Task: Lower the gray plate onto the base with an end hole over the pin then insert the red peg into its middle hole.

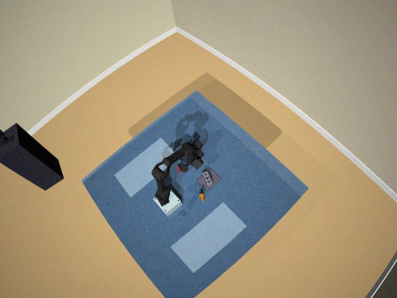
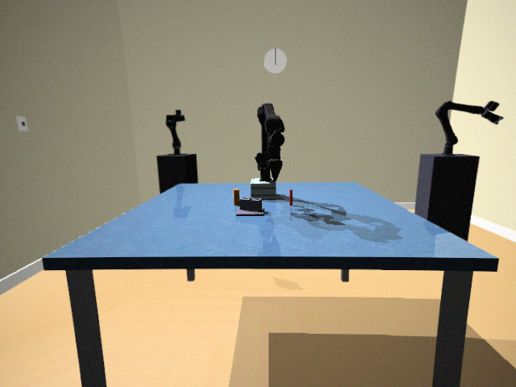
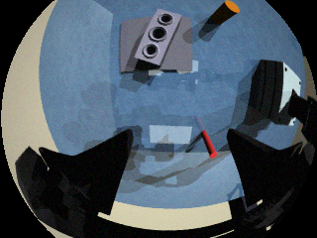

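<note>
My gripper tip is 9 cm past the red peg, 7 cm to the right of it and 10 cm above it. The rest, counted from my gripper tip: orange cylinder (6 cm behind, 20 cm to the right, 10 cm below); gray plate (5 cm ahead, 10 cm to the right, 10 cm below); base (5 cm ahead, 9 cm to the right, 13 cm below).
</note>
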